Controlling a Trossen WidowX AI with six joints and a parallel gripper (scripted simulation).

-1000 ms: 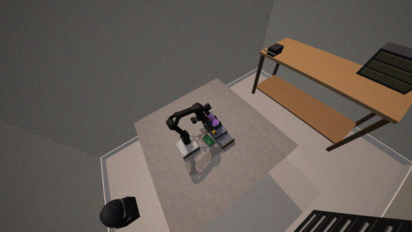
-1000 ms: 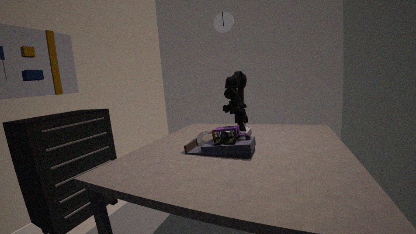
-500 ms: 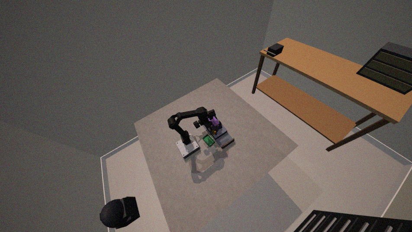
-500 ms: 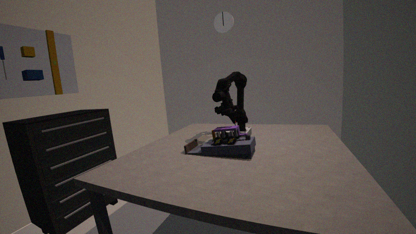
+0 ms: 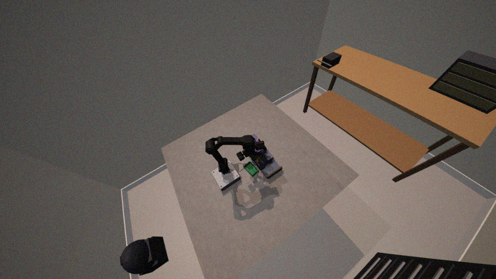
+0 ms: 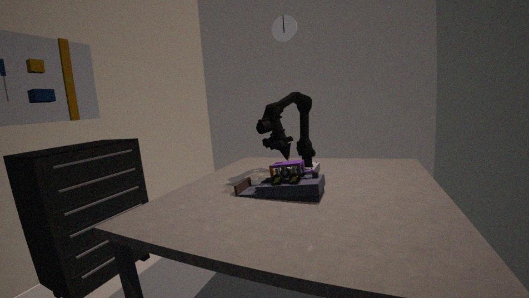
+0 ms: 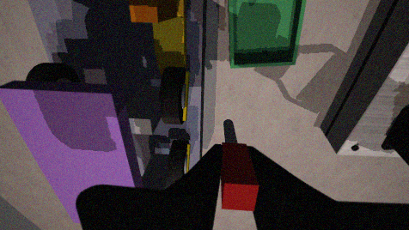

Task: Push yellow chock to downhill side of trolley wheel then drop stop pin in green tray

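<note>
Right now my gripper tip is 40 mm past the green tray, 50 mm to the left of it and 150 mm above it. Round my gripper tip: purple trolley (110 mm ahead, 20 mm to the left, 40 mm below); then yellow chock (40 mm ahead, 60 mm to the right, 70 mm below); then red-headed stop pin (right at my gripper tip).
</note>
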